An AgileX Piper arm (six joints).
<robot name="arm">
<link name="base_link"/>
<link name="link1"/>
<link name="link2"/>
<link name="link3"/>
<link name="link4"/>
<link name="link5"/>
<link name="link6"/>
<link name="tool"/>
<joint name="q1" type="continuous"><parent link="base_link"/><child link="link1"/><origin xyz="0 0 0.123"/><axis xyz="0 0 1"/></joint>
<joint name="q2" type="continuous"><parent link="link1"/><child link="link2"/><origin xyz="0 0 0"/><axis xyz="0 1 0"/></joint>
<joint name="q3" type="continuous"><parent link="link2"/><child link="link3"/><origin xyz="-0.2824 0 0.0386"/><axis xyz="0 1 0"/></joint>
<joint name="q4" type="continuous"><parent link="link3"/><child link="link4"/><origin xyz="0.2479 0 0.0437"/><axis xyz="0.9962 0 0.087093"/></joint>
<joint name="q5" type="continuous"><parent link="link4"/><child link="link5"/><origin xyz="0 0 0"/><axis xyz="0 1 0"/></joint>
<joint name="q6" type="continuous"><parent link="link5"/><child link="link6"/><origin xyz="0.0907 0 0.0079"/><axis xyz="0.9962 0 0.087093"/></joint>
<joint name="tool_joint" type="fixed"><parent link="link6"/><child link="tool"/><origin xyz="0 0 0" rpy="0 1.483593 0"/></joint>
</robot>
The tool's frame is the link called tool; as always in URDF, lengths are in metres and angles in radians. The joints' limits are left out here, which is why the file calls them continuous.
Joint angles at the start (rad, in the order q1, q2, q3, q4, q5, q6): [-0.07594, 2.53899, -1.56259, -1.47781, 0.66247, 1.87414]
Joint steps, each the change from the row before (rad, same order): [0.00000, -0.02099, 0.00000, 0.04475, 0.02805, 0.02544]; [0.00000, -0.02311, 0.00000, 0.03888, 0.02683, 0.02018]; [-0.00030, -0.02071, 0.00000, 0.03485, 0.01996, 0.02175]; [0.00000, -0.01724, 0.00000, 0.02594, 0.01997, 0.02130]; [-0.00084, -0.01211, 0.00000, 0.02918, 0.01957, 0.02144]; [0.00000, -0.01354, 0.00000, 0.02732, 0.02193, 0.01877]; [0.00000, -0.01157, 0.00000, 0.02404, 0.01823, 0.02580]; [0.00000, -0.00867, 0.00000, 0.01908, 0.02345, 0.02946]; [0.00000, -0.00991, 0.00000, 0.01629, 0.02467, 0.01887]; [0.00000, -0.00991, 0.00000, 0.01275, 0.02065, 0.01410]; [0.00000, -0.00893, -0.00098, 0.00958, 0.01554, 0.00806]
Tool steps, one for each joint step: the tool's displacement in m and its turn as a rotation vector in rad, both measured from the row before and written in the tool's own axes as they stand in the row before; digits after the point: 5 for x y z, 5 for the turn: [-0.00679, -0.00390, -0.00543, 0.02802, 0.00321, 0.07339]; [-0.00784, -0.00347, -0.00607, 0.02447, -0.00039, 0.06459]; [-0.00686, -0.00265, -0.00541, 0.01798, 0.00190, 0.06148]; [-0.00588, -0.00216, -0.00463, 0.01695, -0.00108, 0.05175]; [-0.00381, -0.00240, -0.00304, 0.02050, 0.00444, 0.05112]; [-0.00433, -0.00217, -0.00372, 0.02076, 0.00183, 0.04726]; [-0.00360, -0.00177, -0.00320, 0.01751, 0.00245, 0.05039]; [-0.00300, -0.00210, -0.00243, 0.02227, -0.00183, 0.04840]; [-0.00369, -0.00199, -0.00278, 0.02166, -0.00477, 0.03661]; [-0.00373, -0.00153, -0.00276, 0.01684, -0.00508, 0.02939]; [-0.00355, -0.00086, -0.00256, 0.01118, -0.00453, 0.02126]
